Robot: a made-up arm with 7 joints.
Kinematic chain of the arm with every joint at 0, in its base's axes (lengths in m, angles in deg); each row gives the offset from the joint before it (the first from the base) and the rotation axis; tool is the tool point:
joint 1: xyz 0 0 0.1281 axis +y
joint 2: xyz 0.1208 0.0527 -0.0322 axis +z
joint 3: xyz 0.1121 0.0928 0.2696 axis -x
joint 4: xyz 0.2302 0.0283 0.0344 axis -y
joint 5: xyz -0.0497 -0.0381 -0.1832 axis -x
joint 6: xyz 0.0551 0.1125 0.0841 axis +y
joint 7: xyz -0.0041 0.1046 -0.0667 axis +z
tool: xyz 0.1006 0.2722 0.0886
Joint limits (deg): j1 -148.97..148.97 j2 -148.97..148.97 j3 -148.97..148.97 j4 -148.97..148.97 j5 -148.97..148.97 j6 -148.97..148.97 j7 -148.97..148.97
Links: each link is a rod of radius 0.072 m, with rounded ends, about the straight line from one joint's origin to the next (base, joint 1, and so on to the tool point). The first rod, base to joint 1, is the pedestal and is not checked.
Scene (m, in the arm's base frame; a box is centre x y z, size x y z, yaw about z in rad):
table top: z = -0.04
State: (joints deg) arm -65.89 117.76 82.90 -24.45 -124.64 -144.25 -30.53
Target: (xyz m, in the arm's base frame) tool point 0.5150 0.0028 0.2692
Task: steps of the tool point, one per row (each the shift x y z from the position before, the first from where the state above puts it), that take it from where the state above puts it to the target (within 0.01 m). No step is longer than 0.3 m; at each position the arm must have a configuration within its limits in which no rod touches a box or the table.
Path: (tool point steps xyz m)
1: 0.1232 0.0499 0.2571
2: 0.2292 0.0145 0.1802
3: 0.2828 -0.0213 0.0582
4: 0.2677 -0.0492 -0.0757
5: 0.1886 -0.0631 -0.1845
6: 0.0706 -0.0595 -0.2402

